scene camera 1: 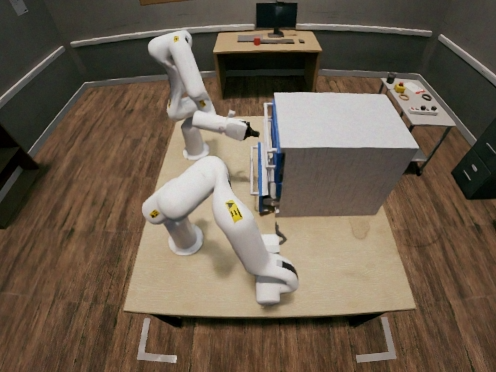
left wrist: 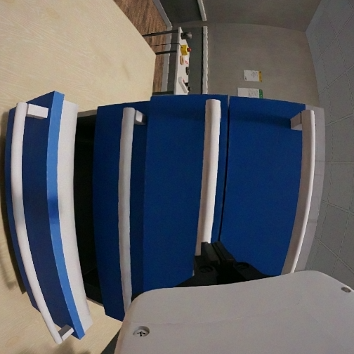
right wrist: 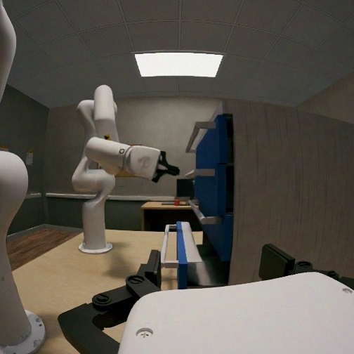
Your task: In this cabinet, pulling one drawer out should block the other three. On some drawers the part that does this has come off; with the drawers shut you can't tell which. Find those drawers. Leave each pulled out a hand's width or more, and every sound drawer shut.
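Note:
The grey cabinet point(scene camera 1: 345, 120) point(right wrist: 285, 190) has four blue drawers. The bottom drawer point(scene camera 1: 261, 175) point(left wrist: 37, 200) point(right wrist: 182, 255) is well out. The second drawer from the bottom point(left wrist: 107, 200) point(right wrist: 220, 242) looks shut. The third drawer point(left wrist: 170, 175) point(right wrist: 215, 190) and the top drawer point(left wrist: 265, 175) point(right wrist: 215, 145) stand slightly out, with dark gaps behind their fronts in the right wrist view. My left gripper point(scene camera 1: 257, 134) point(left wrist: 209, 256) point(right wrist: 179, 172) is shut and empty, a little off the third drawer's handle. My right gripper point(right wrist: 213, 264) is open and empty, before the cabinet's near side.
The cabinet stands on the wooden table point(scene camera 1: 330, 280). The right arm point(scene camera 1: 240, 230) reaches across the table's near part. A desk point(scene camera 1: 270, 47) with a monitor stands at the back, and a side table point(scene camera 1: 435, 120) with small items stands at the right.

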